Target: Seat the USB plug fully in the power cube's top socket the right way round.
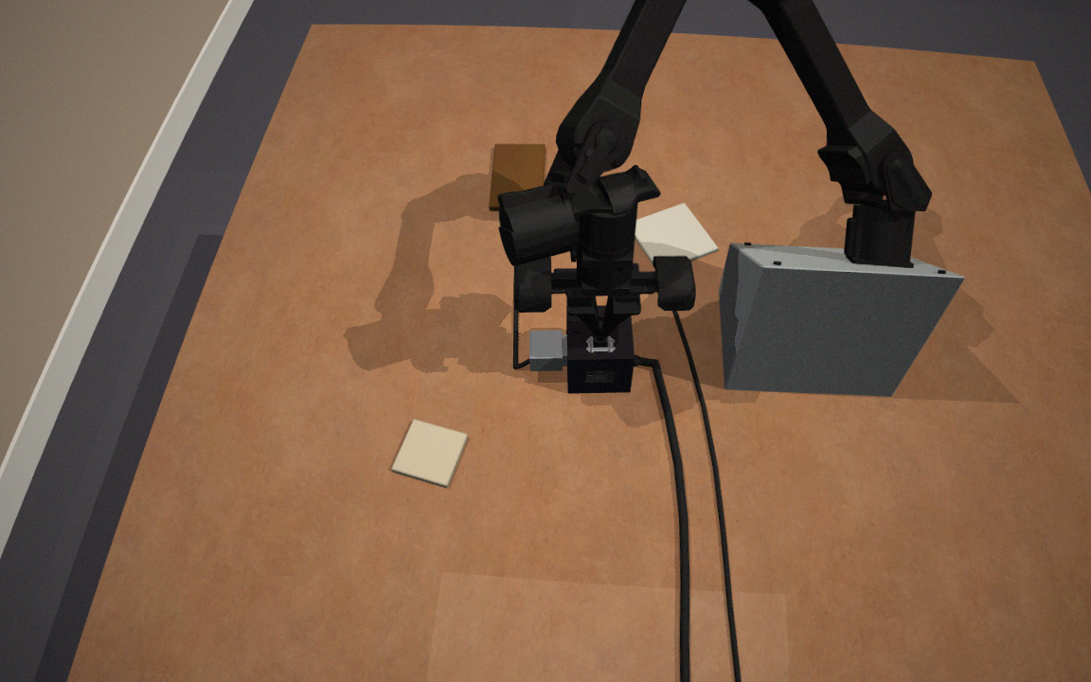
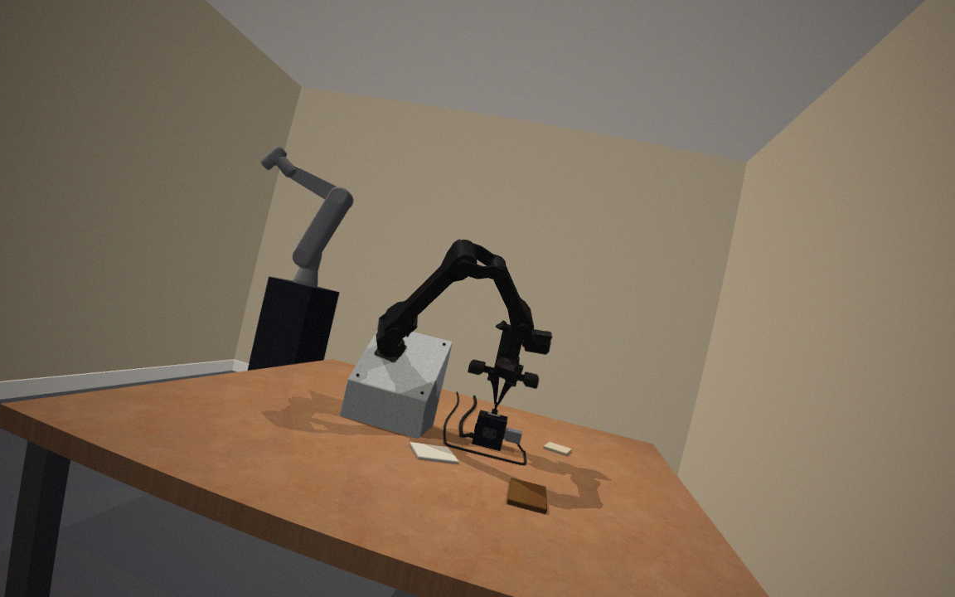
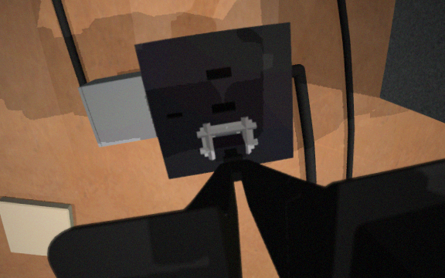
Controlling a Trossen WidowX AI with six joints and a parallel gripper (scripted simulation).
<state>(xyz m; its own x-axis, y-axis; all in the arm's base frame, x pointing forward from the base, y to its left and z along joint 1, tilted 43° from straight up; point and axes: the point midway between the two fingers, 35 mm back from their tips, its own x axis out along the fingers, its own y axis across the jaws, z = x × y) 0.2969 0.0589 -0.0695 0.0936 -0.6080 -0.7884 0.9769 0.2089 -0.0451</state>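
Now: the dark USB plug 1 cm below my gripper tip. The rest, counted from my gripper tip: brown tile 32 cm to the right, 17 cm ahead, 10 cm below; light grey socket frame 3 cm below.
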